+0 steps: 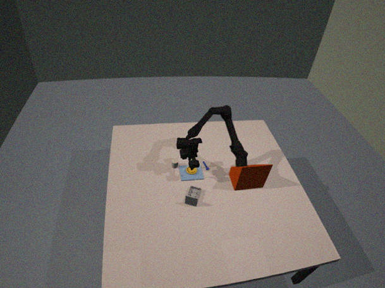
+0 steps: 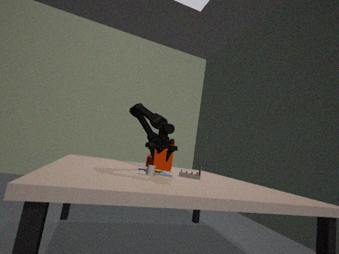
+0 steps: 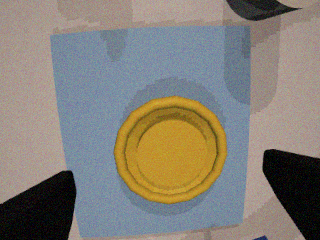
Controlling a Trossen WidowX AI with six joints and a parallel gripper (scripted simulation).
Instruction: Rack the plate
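Right now my gripper tip is 1 cm past the yellow plate, 1 cm to the left of it and 6 cm above it. From my gripper tip the other things lie so: light blue mat (1 cm behind, 7 cm below); grey dish rack (20 cm to the left, 5 cm below); small white cup (10 cm ahead, 7 cm to the right, 5 cm below).
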